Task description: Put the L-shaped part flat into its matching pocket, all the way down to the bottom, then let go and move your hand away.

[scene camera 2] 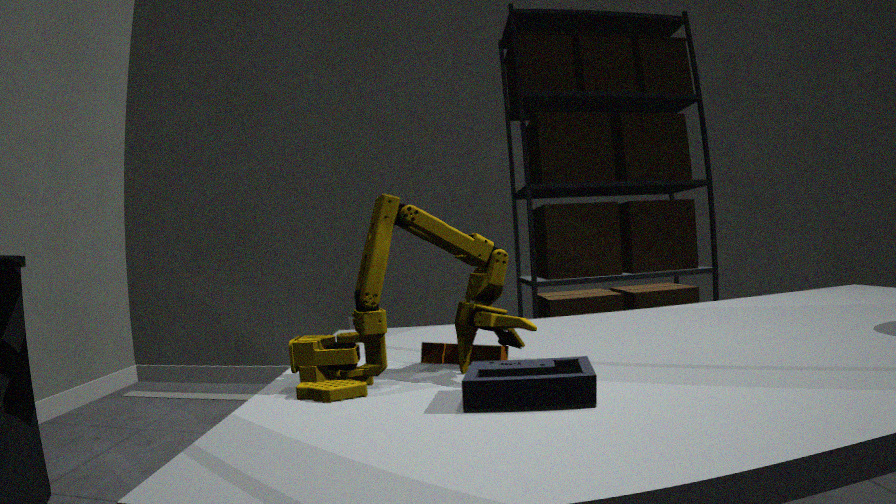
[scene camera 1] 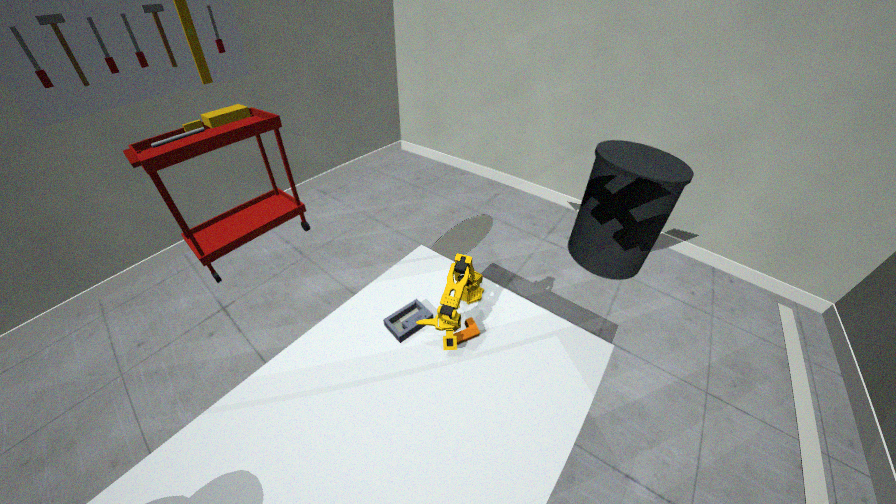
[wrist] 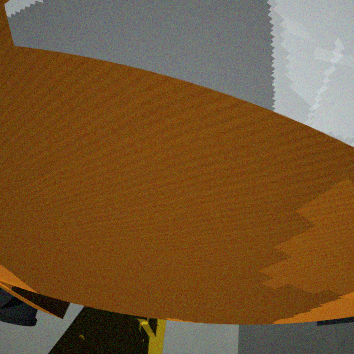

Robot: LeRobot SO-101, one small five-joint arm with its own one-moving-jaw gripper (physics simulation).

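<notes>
The orange L-shaped part lies on the white table beside the gripper, outside the tray. In the wrist view the part is very close and fills most of the picture. The dark grey tray with the pocket stands on the other side of the gripper; no part sits in it. My gripper is fully open and empty, low between tray and part. Its moving jaw sticks out toward the tray; the fixed jaw points down in front of the part. In the wrist view the part hides the jaw tip.
The arm's yellow base stands near the table corner. Beyond the table are a red cart, a dark bin and a shelf rack with brown boxes.
</notes>
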